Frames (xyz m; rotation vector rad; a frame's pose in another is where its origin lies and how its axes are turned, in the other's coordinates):
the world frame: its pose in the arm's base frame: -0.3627 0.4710 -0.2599 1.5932 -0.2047 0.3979
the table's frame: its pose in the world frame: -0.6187 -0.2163 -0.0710 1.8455 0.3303 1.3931
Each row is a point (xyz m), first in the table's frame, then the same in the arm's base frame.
Working: the table's frame: its pose in the arm's base frame: -0.8617 0.4876 -0.6904 -1.8181 0.5424 -1.5631

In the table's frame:
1: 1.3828 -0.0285 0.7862
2: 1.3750 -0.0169 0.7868
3: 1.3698 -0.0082 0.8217
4: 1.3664 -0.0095 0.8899
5: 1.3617 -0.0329 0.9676
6: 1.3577 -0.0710 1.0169
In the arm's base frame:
1: 0.1717 -0.2773 0.2467
2: 0.1720 -0.2797 0.2329
3: 0.2060 -0.2745 0.2211
4: 0.2716 -0.2564 0.2157
5: 0.3438 -0.2201 0.2247
6: 0.3868 -0.1804 0.2464

